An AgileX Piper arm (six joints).
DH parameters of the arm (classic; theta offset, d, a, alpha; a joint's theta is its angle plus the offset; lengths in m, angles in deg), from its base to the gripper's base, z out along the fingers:
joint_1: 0 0.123 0 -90
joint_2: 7.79 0 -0.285 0
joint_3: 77.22 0 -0.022 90
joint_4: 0 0.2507 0 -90
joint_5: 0 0 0 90
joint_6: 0 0.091 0 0
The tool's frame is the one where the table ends.
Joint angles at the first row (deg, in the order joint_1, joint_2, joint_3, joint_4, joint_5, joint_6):
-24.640, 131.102, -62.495, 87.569, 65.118, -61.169
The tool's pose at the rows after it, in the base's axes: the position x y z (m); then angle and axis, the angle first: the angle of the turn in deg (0 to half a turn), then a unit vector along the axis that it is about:
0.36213 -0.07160 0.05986 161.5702 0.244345 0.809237 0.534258
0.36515 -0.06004 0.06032 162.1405 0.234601 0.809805 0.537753
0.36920 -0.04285 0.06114 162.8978 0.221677 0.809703 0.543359
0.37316 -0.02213 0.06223 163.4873 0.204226 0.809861 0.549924
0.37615 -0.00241 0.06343 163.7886 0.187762 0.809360 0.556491
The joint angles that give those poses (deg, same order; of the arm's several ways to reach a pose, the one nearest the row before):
-24.103, 131.101, -62.495, 87.654, 65.185, -61.224
-22.229, 131.101, -62.494, 88.379, 65.185, -61.328
-19.460, 131.102, -62.495, 89.661, 65.185, -61.469
-16.156, 131.102, -62.495, 91.361, 65.185, -62.109
-13.031, 131.102, -62.496, 93.238, 65.185, -62.985

